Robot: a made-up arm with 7 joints.
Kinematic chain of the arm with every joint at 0, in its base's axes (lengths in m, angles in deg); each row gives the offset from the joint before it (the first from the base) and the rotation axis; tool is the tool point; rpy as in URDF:
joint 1: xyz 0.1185 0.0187 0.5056 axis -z
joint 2: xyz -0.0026 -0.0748 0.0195 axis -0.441 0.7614 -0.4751
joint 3: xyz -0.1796 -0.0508 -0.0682 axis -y
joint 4: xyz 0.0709 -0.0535 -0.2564 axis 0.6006 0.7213 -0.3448
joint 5: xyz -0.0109 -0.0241 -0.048 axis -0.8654 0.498 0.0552
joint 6: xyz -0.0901 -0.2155 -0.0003 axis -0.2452 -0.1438 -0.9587
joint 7: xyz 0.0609 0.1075 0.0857 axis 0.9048 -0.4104 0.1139
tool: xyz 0.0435 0.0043 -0.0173 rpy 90 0 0
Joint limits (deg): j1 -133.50..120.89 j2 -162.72..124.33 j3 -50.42..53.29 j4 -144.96..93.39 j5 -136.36..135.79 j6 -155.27..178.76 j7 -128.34..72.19
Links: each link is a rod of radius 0.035 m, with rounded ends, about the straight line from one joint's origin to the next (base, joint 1, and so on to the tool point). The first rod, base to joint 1, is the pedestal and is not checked.
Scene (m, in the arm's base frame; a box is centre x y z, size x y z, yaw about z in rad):
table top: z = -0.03
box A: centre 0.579 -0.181 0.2 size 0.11 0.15 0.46 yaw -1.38
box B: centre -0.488 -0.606 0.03 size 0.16 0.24 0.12 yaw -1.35
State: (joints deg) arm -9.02 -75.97 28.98 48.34 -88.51 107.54 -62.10
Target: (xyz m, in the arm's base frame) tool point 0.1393 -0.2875 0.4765
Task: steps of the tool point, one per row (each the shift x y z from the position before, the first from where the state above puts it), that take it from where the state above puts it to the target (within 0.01 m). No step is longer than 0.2 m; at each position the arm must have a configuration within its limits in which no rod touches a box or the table.
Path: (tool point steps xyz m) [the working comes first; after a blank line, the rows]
Joints at the target: 31.97 -60.55 29.06 -89.48 -54.11 52.10 -42.60
Straight joint move there: touches box A.

1: 0.1102 -0.0584 0.0817
2: 0.0780 -0.0942 0.0927
3: 0.0352 -0.1199 0.0896
4: -0.0109 -0.1311 0.0735
5: -0.0518 -0.1251 0.0467
6: -0.0598 -0.0930 -0.0320
7: -0.0837 -0.0675 -0.0301
8: -0.0966 -0.0363 -0.0264
9: -0.0972 -0.0047 -0.0228
10: -0.0875 0.0224 -0.0207
11: -0.0708 0.0412 -0.0209

